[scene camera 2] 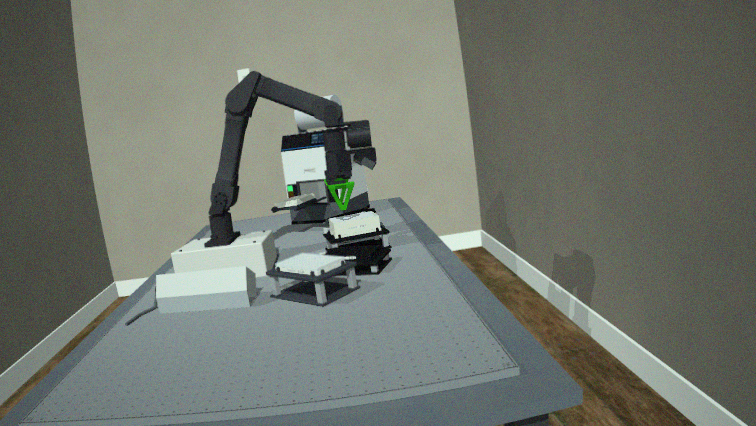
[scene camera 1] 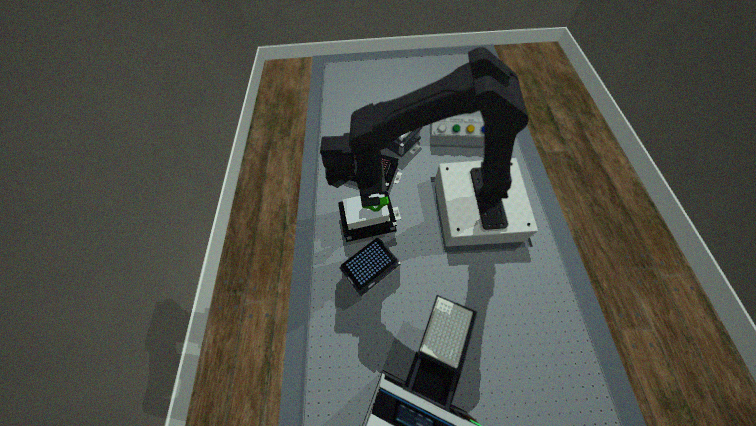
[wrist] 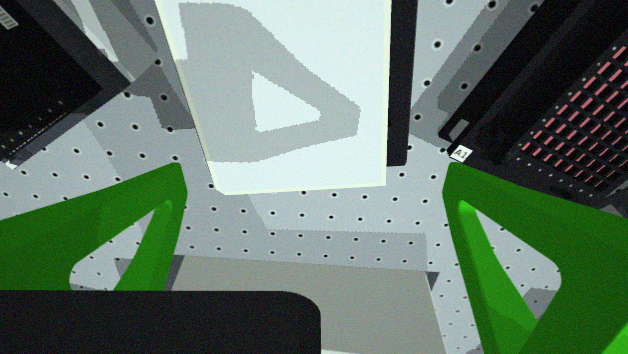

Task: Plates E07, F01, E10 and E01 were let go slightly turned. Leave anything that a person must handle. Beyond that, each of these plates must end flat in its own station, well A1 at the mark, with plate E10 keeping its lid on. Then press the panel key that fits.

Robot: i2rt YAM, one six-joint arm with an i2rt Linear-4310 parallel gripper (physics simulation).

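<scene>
My gripper [scene camera 1: 376, 202] [scene camera 2: 341, 194] [wrist: 314, 177] is open, its green fingers above and on either side of a tall white plate [scene camera 1: 365, 218] [scene camera 2: 354, 224] [wrist: 295, 177]. That plate sits on a black station, whose strip shows along one side. A black plate with blue wells [scene camera 1: 369, 263] and a black plate with red wells [scene camera 1: 387, 165] [wrist: 580, 125] lie on neighbouring stations. A white plate [scene camera 2: 309, 263] rests on a raised stand. A pale plate [scene camera 1: 448, 332] [scene camera 2: 297, 201] lies on the instrument's tray. Plate names are not legible, and I cannot tell which has a lid.
The key panel [scene camera 1: 457, 139] [scene camera 2: 203, 292] shows white, green, yellow and blue keys. The white robot base [scene camera 1: 454, 211] [scene camera 2: 222, 259] stands beside the stations. The instrument [scene camera 1: 417, 410] [scene camera 2: 304, 166] stands at the table end. An A1 tag [wrist: 461, 153] marks the red-well station.
</scene>
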